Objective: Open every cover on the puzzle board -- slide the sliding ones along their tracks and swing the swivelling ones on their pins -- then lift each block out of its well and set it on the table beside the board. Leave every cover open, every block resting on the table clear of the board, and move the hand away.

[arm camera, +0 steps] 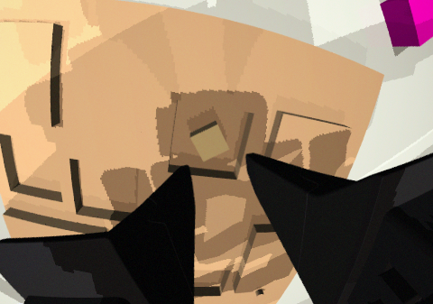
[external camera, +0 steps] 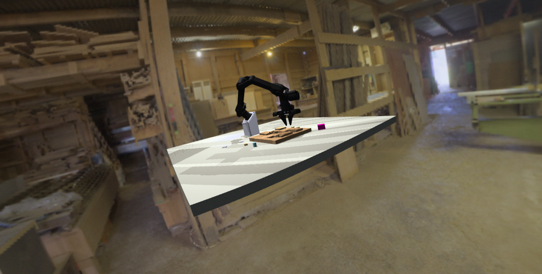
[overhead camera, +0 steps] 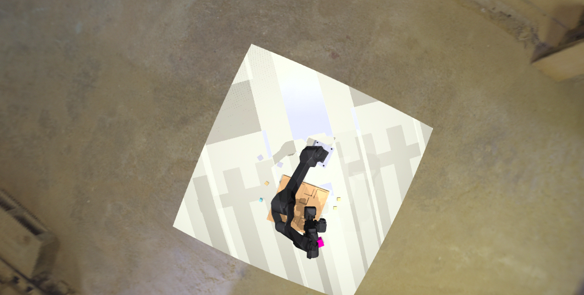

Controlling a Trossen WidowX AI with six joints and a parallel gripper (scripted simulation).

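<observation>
Right now the tan wooden puzzle board is 2 cm behind my gripper tip, 6 cm to the right of it and 4 cm below it. From my gripper tip the other things lie so: teal block (7 cm ahead, 29 cm to the right, 4 cm below); then magenta block (13 cm ahead, 16 cm to the left, 4 cm below).
</observation>
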